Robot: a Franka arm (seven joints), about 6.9 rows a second.
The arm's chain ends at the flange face. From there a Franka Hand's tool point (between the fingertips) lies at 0.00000 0.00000 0.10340 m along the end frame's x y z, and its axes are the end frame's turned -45 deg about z.
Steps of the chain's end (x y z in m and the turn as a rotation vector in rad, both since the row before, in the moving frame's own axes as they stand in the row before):
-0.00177, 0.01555, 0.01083, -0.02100, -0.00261, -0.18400
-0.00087, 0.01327, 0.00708, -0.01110, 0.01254, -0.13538
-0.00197, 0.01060, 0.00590, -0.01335, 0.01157, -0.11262
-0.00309, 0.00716, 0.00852, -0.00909, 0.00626, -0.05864
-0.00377, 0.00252, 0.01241, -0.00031, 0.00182, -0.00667
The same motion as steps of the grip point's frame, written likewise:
-0.01384, 0.01124, 0.01081, -0.01300, -0.01669, -0.18400
-0.00978, 0.01048, 0.00707, -0.01672, 0.00102, -0.13538
-0.00892, 0.00793, 0.00588, -0.01762, -0.00126, -0.11262
-0.00742, 0.00401, 0.00851, -0.01085, -0.00200, -0.05864
-0.00434, -0.00073, 0.01241, -0.00151, 0.00107, -0.00667

